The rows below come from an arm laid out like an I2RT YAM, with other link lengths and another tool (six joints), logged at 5 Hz.
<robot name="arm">
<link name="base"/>
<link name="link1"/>
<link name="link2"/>
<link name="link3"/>
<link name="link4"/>
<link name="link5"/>
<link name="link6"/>
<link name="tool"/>
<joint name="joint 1" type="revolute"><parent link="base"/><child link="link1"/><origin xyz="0 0 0.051" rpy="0 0 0"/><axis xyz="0 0 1"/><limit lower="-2.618" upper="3.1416"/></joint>
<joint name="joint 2" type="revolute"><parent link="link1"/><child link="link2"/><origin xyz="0.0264 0.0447 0.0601" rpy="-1.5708 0 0"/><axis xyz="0 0 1"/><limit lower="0" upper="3.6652"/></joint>
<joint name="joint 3" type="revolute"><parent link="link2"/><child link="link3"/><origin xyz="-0.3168 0 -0.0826" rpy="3.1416 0 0"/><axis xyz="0 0 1"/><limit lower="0" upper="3.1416"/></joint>
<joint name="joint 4" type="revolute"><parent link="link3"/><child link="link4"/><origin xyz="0.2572 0.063 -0.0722" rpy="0 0 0"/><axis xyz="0 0 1"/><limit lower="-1.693" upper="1.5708"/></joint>
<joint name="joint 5" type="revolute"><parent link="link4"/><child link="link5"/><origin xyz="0.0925 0.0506 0.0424" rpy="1.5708 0 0"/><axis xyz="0 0 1"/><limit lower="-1.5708" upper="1.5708"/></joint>
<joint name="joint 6" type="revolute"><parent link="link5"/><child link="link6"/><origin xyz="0.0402 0 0.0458" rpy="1.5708 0 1.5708"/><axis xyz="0 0 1"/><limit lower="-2.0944" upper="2.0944"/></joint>
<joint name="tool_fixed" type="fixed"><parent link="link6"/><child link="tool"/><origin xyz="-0.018 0.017 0.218" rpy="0 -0.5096 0.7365"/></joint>
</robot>
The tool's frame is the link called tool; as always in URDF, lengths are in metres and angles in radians.
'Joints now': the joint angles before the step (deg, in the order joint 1, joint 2, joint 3, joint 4, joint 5, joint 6). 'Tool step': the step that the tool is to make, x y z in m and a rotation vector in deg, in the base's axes. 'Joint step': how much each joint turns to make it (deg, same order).
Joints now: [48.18 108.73 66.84 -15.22 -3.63 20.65]
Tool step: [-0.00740 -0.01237 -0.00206 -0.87 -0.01 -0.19]
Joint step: [0.00 -1.81 -2.46 0.00 0.59 -0.16]
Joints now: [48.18 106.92 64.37 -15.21 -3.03 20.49]
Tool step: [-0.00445 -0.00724 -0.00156 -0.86 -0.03 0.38]
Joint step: [-0.01 -0.86 -0.99 -0.52 0.30 -0.64]
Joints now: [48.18 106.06 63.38 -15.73 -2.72 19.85]
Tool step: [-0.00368 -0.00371 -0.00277 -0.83 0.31 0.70]
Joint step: [0.00 -0.06 -0.09 -0.84 -0.09 -0.76]
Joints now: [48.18 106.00 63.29 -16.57 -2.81 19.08]
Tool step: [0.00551 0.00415 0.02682 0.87 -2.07 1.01]
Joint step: [0.03 -2.28 2.05 -2.37 0.30 -1.34]
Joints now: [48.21 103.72 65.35 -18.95 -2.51 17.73]
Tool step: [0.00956 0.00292 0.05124 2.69 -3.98 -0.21]
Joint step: [-0.03 -4.96 2.15 -2.47 1.06 -0.53]
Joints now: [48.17 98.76 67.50 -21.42 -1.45 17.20]
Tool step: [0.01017 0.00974 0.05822 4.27 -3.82 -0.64]
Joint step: [0.10 -3.94 3.53 -1.73 0.48 0.56]
